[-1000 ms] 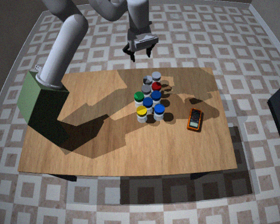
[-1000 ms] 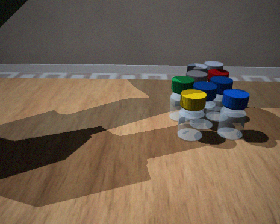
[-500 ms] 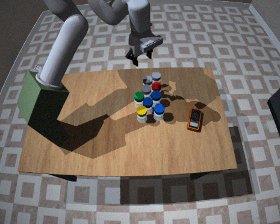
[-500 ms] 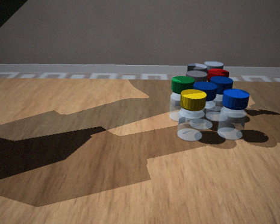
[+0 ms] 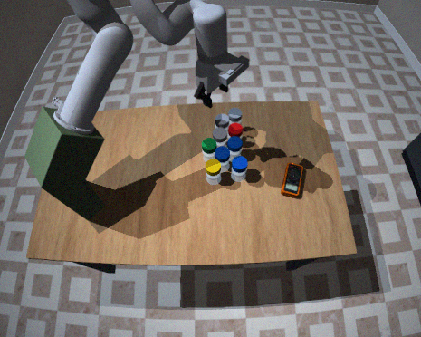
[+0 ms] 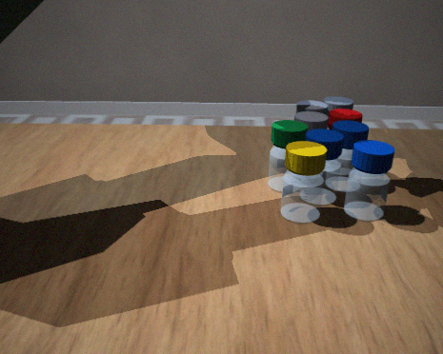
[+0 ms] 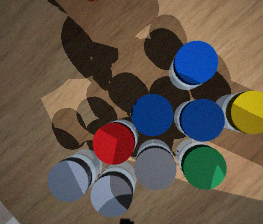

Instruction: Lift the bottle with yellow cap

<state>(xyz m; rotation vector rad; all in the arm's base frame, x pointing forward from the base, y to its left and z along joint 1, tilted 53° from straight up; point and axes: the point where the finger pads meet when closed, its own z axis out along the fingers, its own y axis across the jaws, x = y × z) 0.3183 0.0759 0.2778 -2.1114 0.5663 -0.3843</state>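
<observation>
Now: the yellow-capped bottle 3 cm ahead of my hand, 12 cm to the right of it and 28 cm below it. The rest, counted from my hand: red-capped bottle (5 cm ahead, 6 cm to the left, 28 cm below); then multimeter (31 cm ahead, 2 cm to the right, 31 cm below); then green-capped bottle (2 cm behind, 4 cm to the right, 28 cm below).
</observation>
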